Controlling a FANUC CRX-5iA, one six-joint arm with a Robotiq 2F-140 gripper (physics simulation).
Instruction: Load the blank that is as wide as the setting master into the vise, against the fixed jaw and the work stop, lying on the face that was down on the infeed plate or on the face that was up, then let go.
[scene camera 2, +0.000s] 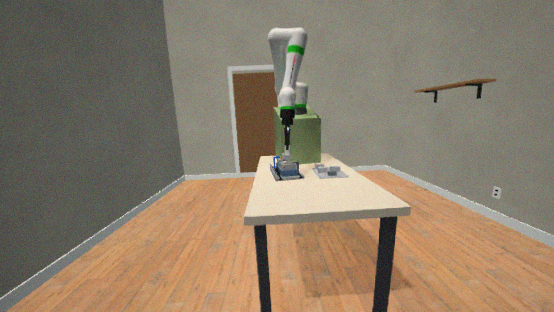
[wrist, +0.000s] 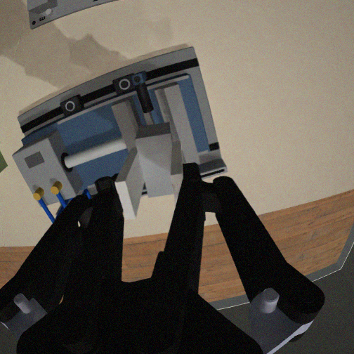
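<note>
My gripper is shut on a grey rectangular blank, one pad on each side. In the wrist view the blank is over the vise, in line with the space between the moving jaw on its white rod and the fixed jaw. The dark work stop arm reaches in from the rail, near the blank's far end. The blank's underside is hidden, so contact with the vise floor, fixed jaw or stop cannot be told. The setting master cannot be told apart.
A grey plate with small grey blocks lies beside the vise on the table. Blue hoses with yellow fittings leave the vise's cylinder end. The green robot pedestal stands behind.
</note>
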